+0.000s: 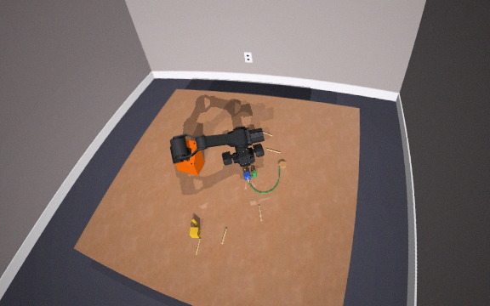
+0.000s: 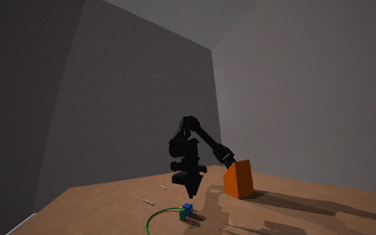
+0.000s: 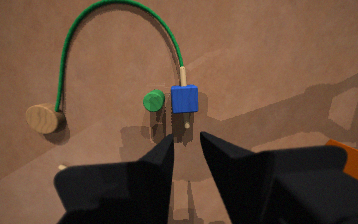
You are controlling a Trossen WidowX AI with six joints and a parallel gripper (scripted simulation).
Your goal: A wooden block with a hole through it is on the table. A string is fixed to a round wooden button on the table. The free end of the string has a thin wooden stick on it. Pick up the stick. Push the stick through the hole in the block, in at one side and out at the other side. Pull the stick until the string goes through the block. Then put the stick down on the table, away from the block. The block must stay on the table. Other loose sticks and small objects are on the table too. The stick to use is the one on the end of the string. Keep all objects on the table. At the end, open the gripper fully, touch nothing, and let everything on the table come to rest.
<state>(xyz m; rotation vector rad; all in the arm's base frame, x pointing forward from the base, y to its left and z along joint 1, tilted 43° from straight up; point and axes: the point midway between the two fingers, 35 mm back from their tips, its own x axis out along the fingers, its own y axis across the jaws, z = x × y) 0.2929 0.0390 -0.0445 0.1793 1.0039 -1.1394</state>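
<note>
The blue block lies 1 cm ahead of my gripper tip, 2 cm to the right of it and 5 cm below it. Also, from my gripper tip: round wooden button (16 cm ahead, 10 cm to the left, 6 cm below); then green cylinder (4 cm ahead, 5 cm below); then thin stick (2 cm ahead, 4 cm to the right, 5 cm below).
</note>
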